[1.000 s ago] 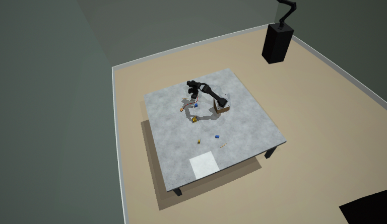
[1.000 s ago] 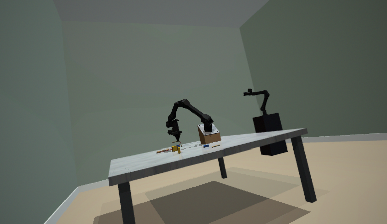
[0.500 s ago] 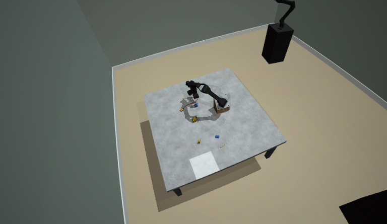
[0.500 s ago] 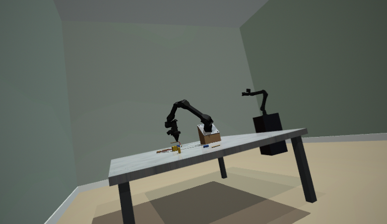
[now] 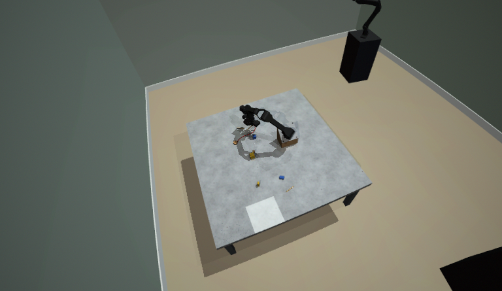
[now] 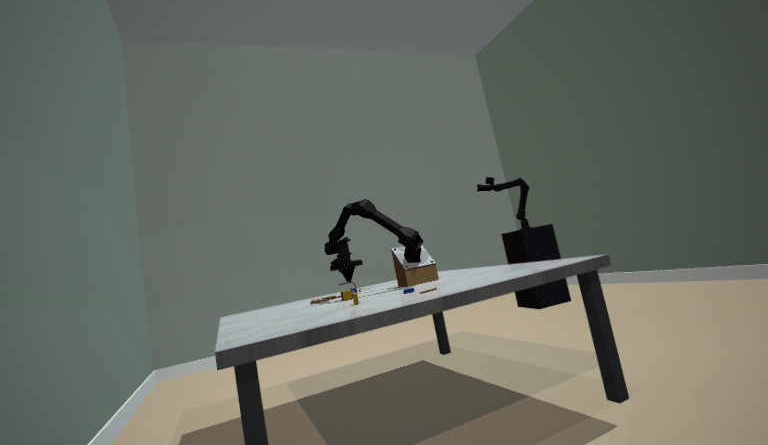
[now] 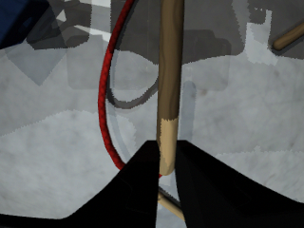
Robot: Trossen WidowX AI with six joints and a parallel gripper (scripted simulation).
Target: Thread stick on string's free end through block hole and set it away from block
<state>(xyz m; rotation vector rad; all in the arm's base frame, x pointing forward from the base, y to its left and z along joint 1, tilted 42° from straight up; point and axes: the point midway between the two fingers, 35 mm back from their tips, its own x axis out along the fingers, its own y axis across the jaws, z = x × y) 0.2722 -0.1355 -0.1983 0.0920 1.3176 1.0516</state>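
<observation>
Right now my gripper tip is 100 mm to the right of the blue cube and 40 mm above it. Round my gripper tip: thin wooden stick: 10 mm ahead, 10 mm to the left; round wooden button: 190 mm ahead, 120 mm to the left, 50 mm below.
</observation>
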